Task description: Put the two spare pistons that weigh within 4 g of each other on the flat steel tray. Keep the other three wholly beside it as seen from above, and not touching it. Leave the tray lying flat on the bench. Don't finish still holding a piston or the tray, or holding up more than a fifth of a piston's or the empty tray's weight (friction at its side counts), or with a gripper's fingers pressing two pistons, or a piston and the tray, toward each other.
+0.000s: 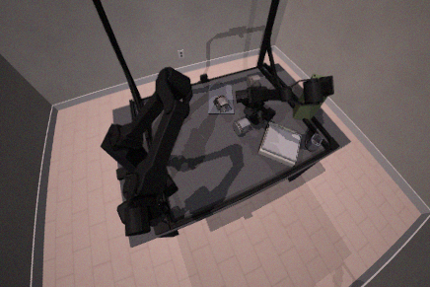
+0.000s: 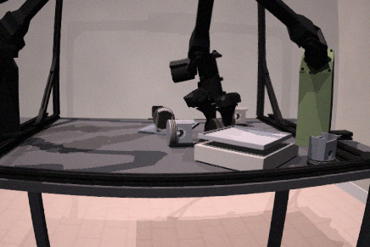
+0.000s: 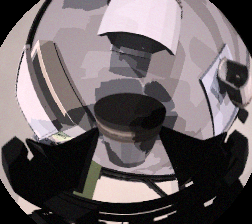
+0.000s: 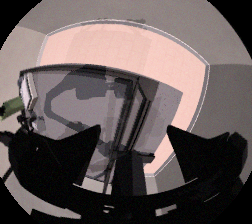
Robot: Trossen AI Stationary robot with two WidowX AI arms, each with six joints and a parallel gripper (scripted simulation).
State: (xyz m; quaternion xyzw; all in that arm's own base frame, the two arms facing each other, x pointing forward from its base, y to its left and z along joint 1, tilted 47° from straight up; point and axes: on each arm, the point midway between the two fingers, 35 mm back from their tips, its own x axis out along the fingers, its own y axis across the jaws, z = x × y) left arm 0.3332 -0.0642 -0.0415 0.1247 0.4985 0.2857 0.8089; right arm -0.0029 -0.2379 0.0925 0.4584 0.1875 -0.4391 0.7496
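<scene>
Now: left hand 200 mm short of the white scale pan, 40 mm to the right of it and 20 mm above it. From my left hand the other things lie so: flat grey steel tray 210 mm behind, 130 mm to the right, 70 mm below; then piston 260 mm behind, 110 mm to the left, 40 mm below.
</scene>
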